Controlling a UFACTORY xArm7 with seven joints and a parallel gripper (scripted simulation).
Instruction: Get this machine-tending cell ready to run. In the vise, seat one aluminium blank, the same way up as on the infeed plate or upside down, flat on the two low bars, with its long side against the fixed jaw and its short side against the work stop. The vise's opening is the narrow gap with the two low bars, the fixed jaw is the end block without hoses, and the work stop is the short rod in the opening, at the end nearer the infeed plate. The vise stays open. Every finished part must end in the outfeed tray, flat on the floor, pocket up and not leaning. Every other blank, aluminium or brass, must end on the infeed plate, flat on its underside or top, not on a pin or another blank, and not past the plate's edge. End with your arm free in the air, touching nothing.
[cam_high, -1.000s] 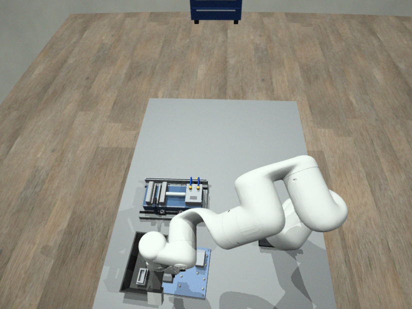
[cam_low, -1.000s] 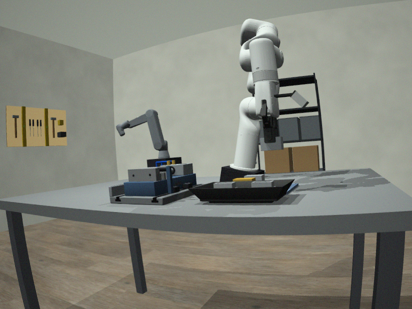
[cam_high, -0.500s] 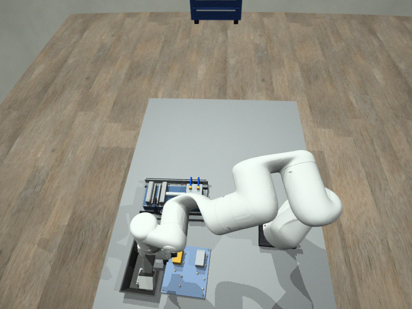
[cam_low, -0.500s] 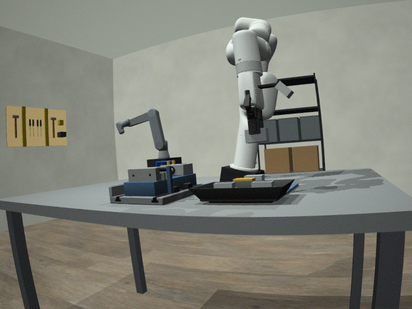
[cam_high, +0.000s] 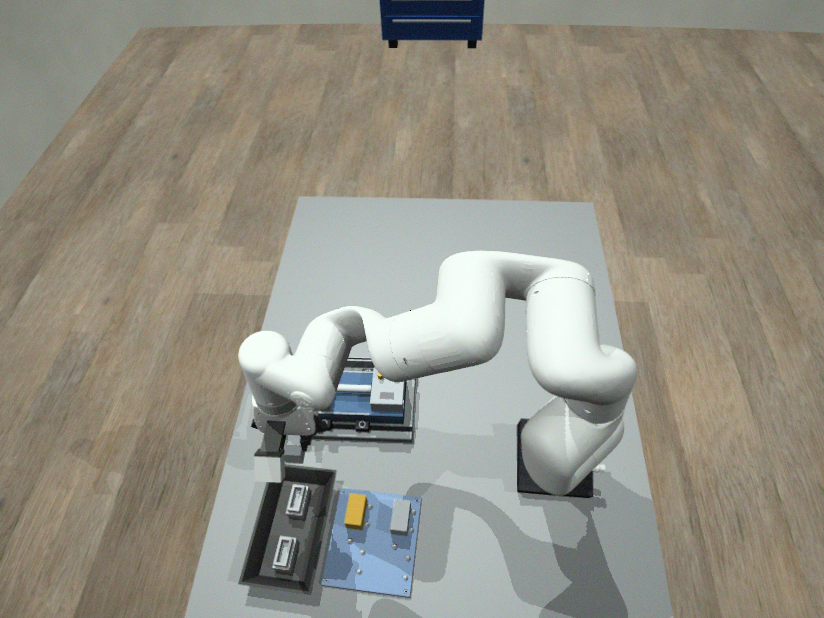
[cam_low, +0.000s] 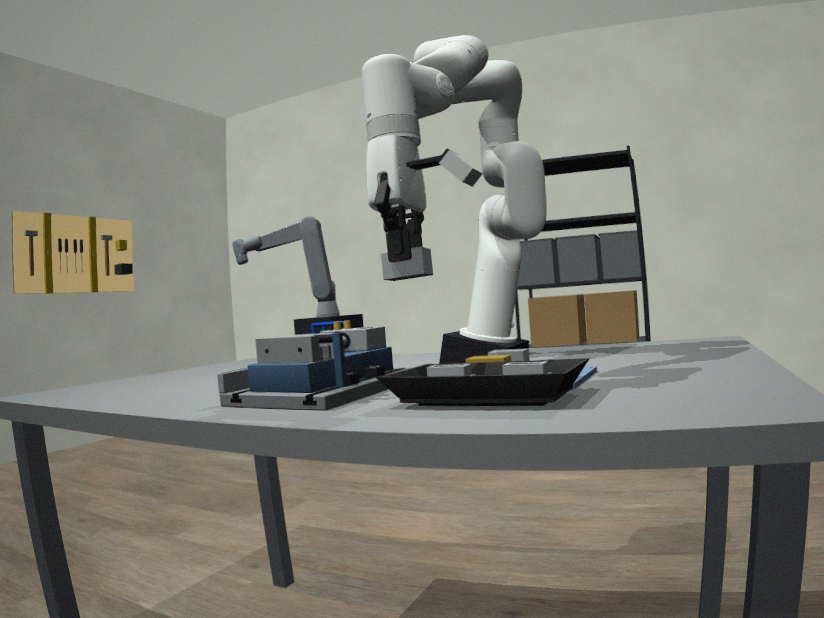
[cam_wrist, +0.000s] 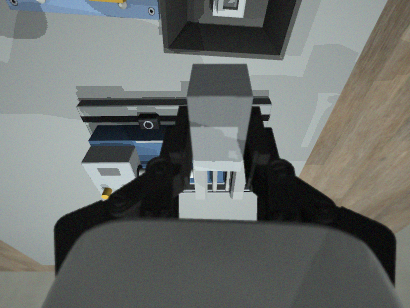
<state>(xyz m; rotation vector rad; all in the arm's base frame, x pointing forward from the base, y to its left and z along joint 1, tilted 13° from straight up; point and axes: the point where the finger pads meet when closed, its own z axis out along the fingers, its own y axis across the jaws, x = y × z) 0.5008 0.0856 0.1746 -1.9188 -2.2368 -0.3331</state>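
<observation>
Now: the fixed jaw 170 mm to the right of my hand, 130 mm below it and 70 mm ahead of it. Also, from my hand: white piston rod (190 mm to the right, 130 mm below, 50 mm behind); brass blank (180 mm below, 110 mm behind, 60 mm to the left); vise (190 mm to the right, 170 mm below, 30 mm behind).
</observation>
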